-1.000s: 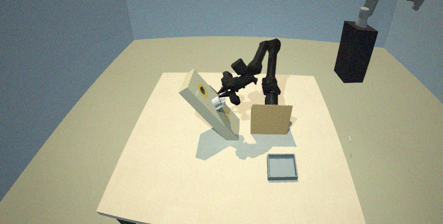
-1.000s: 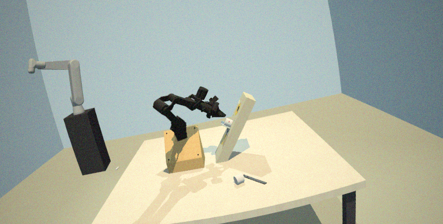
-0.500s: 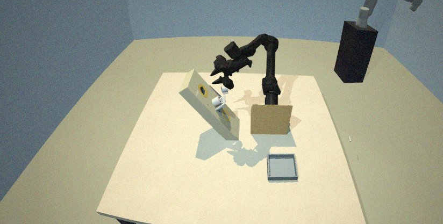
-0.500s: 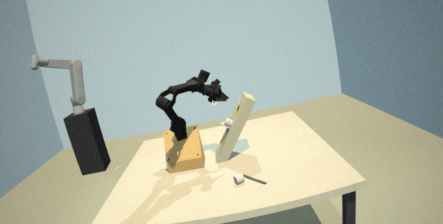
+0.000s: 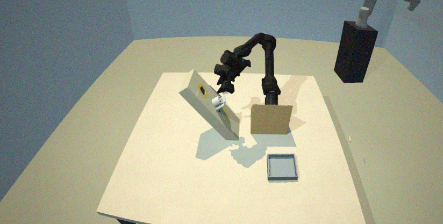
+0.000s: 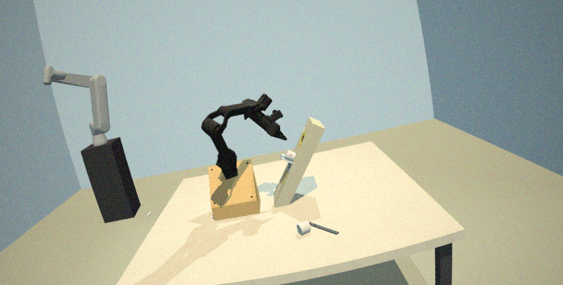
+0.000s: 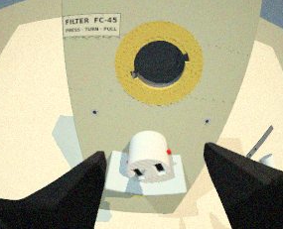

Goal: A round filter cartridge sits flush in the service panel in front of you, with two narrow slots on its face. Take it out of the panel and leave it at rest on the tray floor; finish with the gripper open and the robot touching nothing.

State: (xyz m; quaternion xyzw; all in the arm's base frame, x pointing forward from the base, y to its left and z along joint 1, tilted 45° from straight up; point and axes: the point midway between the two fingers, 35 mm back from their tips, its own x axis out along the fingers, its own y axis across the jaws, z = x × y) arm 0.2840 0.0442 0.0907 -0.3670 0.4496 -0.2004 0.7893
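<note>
Now: gripper tip 80 mm above the round white filter cartridge. Also, from my gripper tip: small white cylinder (390 mm to the right, 270 mm below, 50 mm behind); grey-blue tray (320 mm to the left, 310 mm behind, 280 mm below).
</note>
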